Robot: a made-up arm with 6 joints.
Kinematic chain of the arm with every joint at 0, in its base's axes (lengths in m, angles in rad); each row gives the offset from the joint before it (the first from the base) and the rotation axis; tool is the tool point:
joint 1: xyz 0 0 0.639 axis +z
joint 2: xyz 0.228 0 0 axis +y
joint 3: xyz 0 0 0.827 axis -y
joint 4: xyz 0 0 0.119 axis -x
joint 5: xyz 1.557 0 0 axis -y
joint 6: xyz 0.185 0 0 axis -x
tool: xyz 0 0 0
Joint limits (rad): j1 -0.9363..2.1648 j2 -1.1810..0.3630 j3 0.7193..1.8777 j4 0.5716..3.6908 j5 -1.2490..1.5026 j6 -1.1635..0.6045
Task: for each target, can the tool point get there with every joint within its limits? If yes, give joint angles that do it. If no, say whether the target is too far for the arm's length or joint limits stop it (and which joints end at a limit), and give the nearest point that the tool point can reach.
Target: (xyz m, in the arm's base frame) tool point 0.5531 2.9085 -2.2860
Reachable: no: too far | nearest point -1.1760 1.7714 0.8119 | short by 3.726 m
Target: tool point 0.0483 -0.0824 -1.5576
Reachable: no: joint limits stop it (at a limit: joint 2, joint 3, joint 4, joint 5) | nearest point 1.0752 -1.8343 0.8099 | short by 3.119 m
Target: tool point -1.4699 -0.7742 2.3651
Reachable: yes | joints 0.4810 -0.8578 1.4969 3.2447 0.3370 -0.9421
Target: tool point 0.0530 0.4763 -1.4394
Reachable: no: joint limits stop it (at a limit: joint 1, joint 2, joint 3, joint 4, joint 5) | nearest point -1.1786 1.7697 0.8099 | short by 2.872 m
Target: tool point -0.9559 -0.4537 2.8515
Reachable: yes | joints 0.4563 -0.5157 1.5531 2.9160 0.3433 -0.0776
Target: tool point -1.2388 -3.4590 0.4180
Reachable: no: too far | nearest point -0.7665 -2.1402 0.9031 | short by 1.482 m
